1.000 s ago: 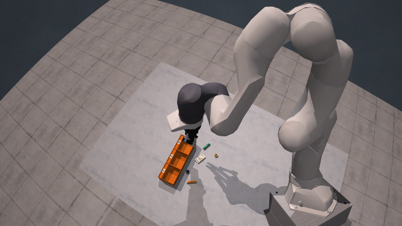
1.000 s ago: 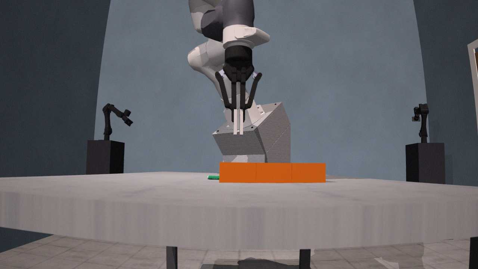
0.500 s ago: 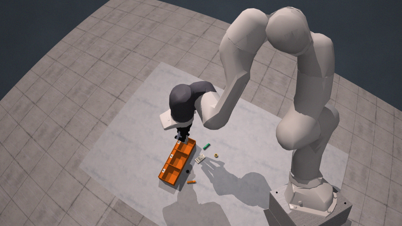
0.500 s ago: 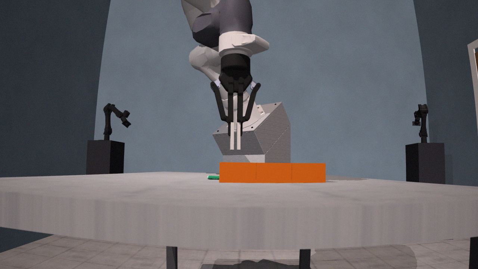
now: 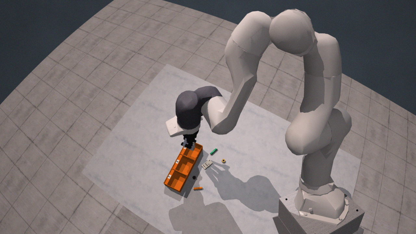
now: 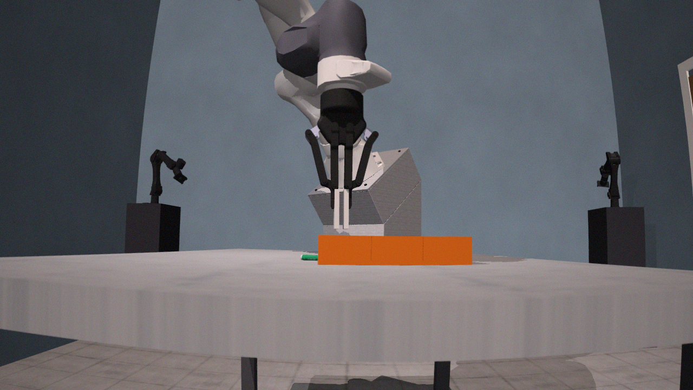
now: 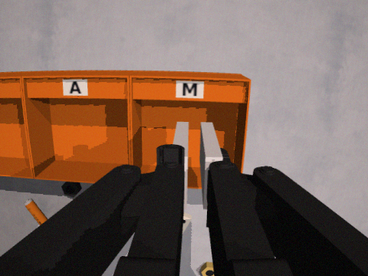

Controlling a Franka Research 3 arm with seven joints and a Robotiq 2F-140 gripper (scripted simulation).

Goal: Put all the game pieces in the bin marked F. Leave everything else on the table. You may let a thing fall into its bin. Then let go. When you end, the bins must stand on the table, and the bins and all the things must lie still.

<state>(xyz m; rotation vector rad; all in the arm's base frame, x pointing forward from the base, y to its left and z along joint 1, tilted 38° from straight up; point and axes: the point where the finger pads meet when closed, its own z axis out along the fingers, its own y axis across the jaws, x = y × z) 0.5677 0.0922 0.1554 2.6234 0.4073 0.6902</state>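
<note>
The orange bin lies 9 cm to the left of my hand, 7 cm below it and 2 cm behind it. Round my hand: green cylinder 9 cm below, 9 cm behind, 7 cm to the right; then black nut 10 cm to the left, 9 cm below, 9 cm behind; then white domino 10 cm behind, 9 cm below, 1 cm to the left.
</note>
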